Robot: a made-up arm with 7 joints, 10 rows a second.
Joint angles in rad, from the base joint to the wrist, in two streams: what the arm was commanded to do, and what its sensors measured. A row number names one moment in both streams.
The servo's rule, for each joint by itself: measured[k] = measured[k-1] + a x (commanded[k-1-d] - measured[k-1]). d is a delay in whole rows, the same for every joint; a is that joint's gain. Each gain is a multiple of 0.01, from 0.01 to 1. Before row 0 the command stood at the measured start. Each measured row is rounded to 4 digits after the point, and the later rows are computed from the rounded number. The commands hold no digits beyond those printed.
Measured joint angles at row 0: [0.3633 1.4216 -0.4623 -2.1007 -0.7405 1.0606 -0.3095]
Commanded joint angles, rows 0 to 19: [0.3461 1.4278 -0.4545 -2.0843 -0.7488 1.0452 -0.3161]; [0.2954 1.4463 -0.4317 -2.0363 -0.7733 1.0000 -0.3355]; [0.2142 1.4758 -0.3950 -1.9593 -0.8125 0.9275 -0.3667]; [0.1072 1.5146 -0.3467 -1.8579 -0.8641 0.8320 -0.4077]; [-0.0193 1.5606 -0.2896 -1.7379 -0.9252 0.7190 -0.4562]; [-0.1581 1.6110 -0.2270 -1.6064 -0.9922 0.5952 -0.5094]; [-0.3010 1.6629 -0.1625 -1.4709 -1.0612 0.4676 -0.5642]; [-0.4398 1.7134 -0.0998 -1.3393 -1.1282 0.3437 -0.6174]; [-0.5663 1.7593 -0.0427 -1.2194 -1.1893 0.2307 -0.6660]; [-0.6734 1.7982 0.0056 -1.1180 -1.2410 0.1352 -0.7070]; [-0.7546 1.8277 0.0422 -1.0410 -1.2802 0.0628 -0.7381]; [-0.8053 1.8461 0.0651 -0.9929 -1.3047 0.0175 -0.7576]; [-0.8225 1.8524 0.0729 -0.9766 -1.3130 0.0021 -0.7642]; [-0.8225 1.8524 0.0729 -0.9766 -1.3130 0.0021 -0.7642]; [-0.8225 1.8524 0.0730 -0.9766 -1.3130 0.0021 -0.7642]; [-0.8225 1.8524 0.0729 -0.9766 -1.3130 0.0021 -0.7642]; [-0.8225 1.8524 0.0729 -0.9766 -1.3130 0.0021 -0.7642]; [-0.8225 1.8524 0.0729 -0.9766 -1.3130 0.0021 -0.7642]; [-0.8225 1.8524 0.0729 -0.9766 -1.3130 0.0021 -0.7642]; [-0.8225 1.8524 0.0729 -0.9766 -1.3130 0.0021 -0.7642]
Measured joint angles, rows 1 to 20: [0.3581 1.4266 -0.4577 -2.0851 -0.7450 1.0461 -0.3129]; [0.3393 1.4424 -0.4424 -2.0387 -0.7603 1.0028 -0.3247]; [0.3018 1.4691 -0.4144 -1.9633 -0.7885 0.9320 -0.3465]; [0.2434 1.5055 -0.3745 -1.8632 -0.8293 0.8380 -0.3783]; [0.1646 1.5496 -0.3244 -1.7442 -0.8811 0.7261 -0.4188]; [0.0678 1.5987 -0.2669 -1.6133 -0.9411 0.6031 -0.4659]; [-0.0428 1.6501 -0.2053 -1.4780 -1.0060 0.4757 -0.5170]; [-0.1619 1.7007 -0.1431 -1.3462 -1.0720 0.3516 -0.5692]; [-0.2832 1.7476 -0.0839 -1.2257 -1.1353 0.2380 -0.6195]; [-0.4003 1.7881 -0.0311 -1.1234 -1.1924 0.1414 -0.6650]; [-0.5066 1.8198 0.0121 -1.0451 -1.2398 0.0675 -0.7030]; [-0.5962 1.8408 0.0434 -0.9955 -1.2748 0.0205 -0.7314]; [-0.6641 1.8501 0.0608 -0.9775 -1.2954 0.0032 -0.7485]; [-0.7116 1.8519 0.0679 -0.9766 -1.3049 0.0022 -0.7567]; [-0.7449 1.8523 0.0709 -0.9766 -1.3093 0.0021 -0.7606]; [-0.7682 1.8524 0.0721 -0.9766 -1.3113 0.0021 -0.7625]; [-0.7845 1.8524 0.0726 -0.9766 -1.3122 0.0021 -0.7634]; [-0.7959 1.8524 0.0728 -0.9766 -1.3126 0.0021 -0.7638]; [-0.8039 1.8524 0.0729 -0.9766 -1.3128 0.0021 -0.7640]; [-0.8095 1.8524 0.0729 -0.9766 -1.3129 0.0021 -0.7641]
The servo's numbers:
d 0
a 0.30 0.80 0.59 0.95 0.54 0.94 0.52

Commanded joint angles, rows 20 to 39: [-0.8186 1.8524 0.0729 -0.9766 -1.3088 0.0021 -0.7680]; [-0.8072 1.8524 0.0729 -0.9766 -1.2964 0.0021 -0.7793]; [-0.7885 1.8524 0.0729 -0.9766 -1.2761 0.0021 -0.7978]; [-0.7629 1.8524 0.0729 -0.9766 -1.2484 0.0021 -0.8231]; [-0.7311 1.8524 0.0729 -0.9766 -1.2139 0.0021 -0.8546]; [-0.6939 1.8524 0.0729 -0.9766 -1.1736 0.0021 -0.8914]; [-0.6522 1.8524 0.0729 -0.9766 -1.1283 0.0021 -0.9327]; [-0.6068 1.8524 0.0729 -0.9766 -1.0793 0.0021 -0.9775]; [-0.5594 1.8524 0.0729 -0.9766 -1.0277 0.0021 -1.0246]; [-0.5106 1.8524 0.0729 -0.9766 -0.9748 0.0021 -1.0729]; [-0.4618 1.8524 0.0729 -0.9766 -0.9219 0.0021 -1.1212]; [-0.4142 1.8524 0.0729 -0.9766 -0.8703 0.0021 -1.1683]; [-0.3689 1.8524 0.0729 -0.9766 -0.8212 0.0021 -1.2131]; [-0.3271 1.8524 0.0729 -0.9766 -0.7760 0.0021 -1.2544]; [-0.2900 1.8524 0.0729 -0.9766 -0.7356 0.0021 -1.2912]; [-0.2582 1.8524 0.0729 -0.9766 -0.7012 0.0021 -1.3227]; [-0.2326 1.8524 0.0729 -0.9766 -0.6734 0.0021 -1.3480]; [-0.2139 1.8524 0.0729 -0.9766 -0.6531 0.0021 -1.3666]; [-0.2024 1.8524 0.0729 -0.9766 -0.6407 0.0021 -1.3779]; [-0.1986 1.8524 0.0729 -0.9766 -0.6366 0.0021 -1.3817]
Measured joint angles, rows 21 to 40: [-0.8122 1.8524 0.0729 -0.9766 -1.3107 0.0021 -0.7661]; [-0.8107 1.8524 0.0729 -0.9766 -1.3030 0.0021 -0.7730]; [-0.8040 1.8524 0.0729 -0.9766 -1.2885 0.0021 -0.7859]; [-0.7917 1.8524 0.0729 -0.9766 -1.2668 0.0021 -0.8052]; [-0.7735 1.8524 0.0729 -0.9766 -1.2382 0.0021 -0.8309]; [-0.7496 1.8524 0.0729 -0.9766 -1.2033 0.0021 -0.8624]; [-0.7204 1.8524 0.0729 -0.9766 -1.1628 0.0021 -0.8990]; [-0.6863 1.8524 0.0729 -0.9766 -1.1177 0.0021 -0.9398]; [-0.6482 1.8524 0.0729 -0.9766 -1.0691 0.0021 -0.9839]; [-0.6069 1.8524 0.0729 -0.9766 -1.0182 0.0021 -1.0302]; [-0.5634 1.8524 0.0729 -0.9766 -0.9662 0.0021 -1.0775]; [-0.5186 1.8524 0.0729 -0.9766 -0.9144 0.0021 -1.1247]; [-0.4737 1.8524 0.0729 -0.9766 -0.8641 0.0021 -1.1707]; [-0.4297 1.8524 0.0729 -0.9766 -0.8165 0.0021 -1.2142]; [-0.3878 1.8524 0.0729 -0.9766 -0.7728 0.0021 -1.2542]; [-0.3489 1.8524 0.0729 -0.9766 -0.7341 0.0021 -1.2898]; [-0.3140 1.8524 0.0729 -0.9766 -0.7013 0.0021 -1.3201]; [-0.2840 1.8524 0.0729 -0.9766 -0.6753 0.0021 -1.3443]; [-0.2595 1.8524 0.0729 -0.9766 -0.6566 0.0021 -1.3618]; [-0.2412 1.8524 0.0729 -0.9766 -0.6458 0.0021 -1.3721]
